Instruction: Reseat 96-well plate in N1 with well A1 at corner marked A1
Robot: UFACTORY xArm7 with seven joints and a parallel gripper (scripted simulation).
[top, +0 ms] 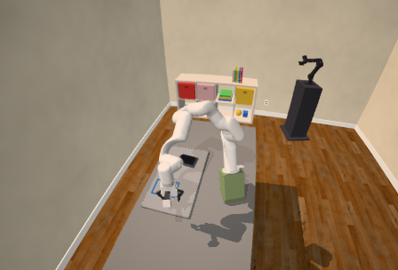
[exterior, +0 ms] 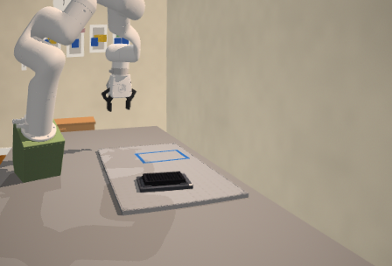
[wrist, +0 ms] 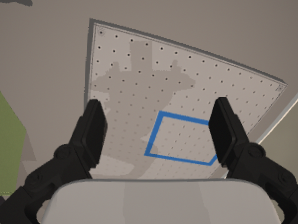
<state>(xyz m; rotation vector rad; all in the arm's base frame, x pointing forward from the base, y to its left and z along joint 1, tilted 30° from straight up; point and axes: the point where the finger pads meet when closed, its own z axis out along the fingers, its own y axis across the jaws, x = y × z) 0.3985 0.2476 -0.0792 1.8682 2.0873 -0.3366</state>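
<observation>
Now: hand 52 cm to the left of the black 96-well plate, 16 cm above it and 6 cm past it. Also, from my hand: dark plate nest N1: 52 cm to the right, 18 cm below, 6 cm behind.
</observation>
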